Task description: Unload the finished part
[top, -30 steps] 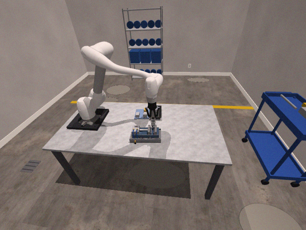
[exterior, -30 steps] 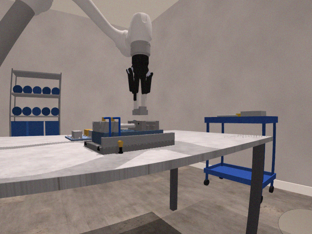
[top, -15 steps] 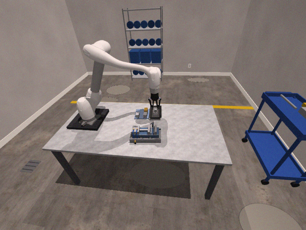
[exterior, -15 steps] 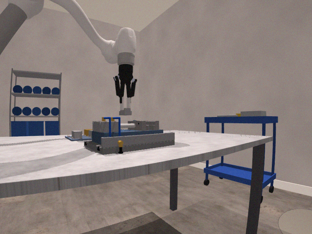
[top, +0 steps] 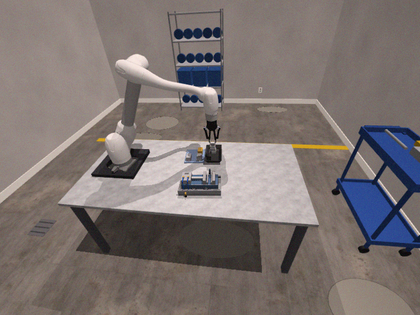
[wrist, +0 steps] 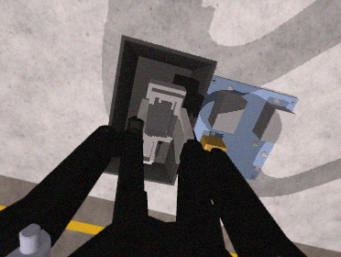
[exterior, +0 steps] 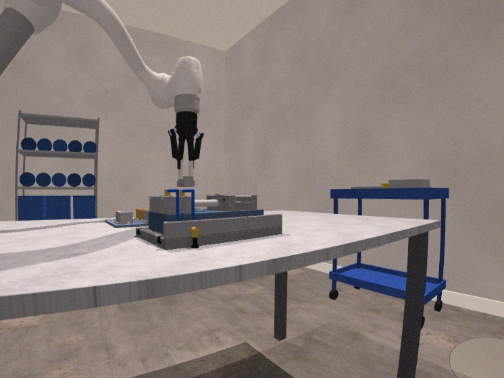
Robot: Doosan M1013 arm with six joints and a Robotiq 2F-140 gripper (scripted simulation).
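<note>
Right now my hand is 16 cm above the grey block, 12 cm past it and 2 cm to the left of it. From my hand the other things lie so: blue fixture plate (18 cm below, 17 cm behind, 1 cm to the left); then yellow block (16 cm below, 14 cm behind, 7 cm to the left).
</note>
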